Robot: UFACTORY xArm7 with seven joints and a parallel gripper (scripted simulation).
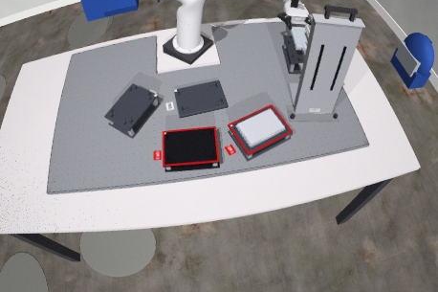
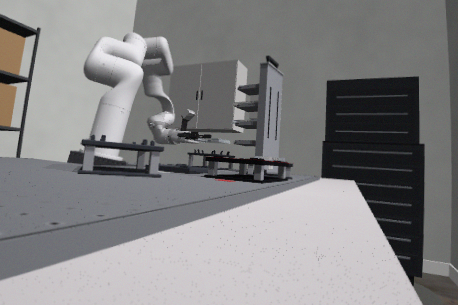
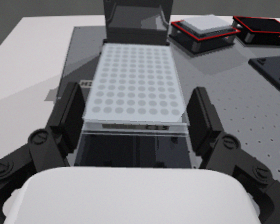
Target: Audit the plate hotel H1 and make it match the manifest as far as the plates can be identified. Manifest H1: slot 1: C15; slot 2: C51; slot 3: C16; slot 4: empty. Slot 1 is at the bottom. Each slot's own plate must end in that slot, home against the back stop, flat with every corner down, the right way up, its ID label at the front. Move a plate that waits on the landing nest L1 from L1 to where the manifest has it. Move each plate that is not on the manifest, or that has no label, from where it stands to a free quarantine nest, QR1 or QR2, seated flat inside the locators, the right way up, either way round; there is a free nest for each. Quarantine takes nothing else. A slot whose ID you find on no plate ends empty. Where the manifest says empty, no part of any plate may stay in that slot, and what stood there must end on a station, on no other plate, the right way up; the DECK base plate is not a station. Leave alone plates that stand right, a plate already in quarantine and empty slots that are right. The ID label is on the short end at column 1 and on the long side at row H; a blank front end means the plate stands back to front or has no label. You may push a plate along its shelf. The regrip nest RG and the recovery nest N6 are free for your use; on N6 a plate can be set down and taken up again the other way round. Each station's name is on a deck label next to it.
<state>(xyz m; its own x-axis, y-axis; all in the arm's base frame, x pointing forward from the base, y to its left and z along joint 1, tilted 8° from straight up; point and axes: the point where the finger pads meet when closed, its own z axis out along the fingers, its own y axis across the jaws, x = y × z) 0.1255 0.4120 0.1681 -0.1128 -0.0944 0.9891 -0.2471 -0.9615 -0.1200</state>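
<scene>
Now: hand 230 mm short of the plate labelled C16, 130 mm below it and 60 mm to the left of it. From my hand the other things lie so: RG label 130 mm below, 50 mm behind, 10 mm to the left; H1 label 200 mm ahead, 130 mm below, 50 mm to the left; white plate 350 mm ahead, 290 mm to the right, 90 mm below.
</scene>
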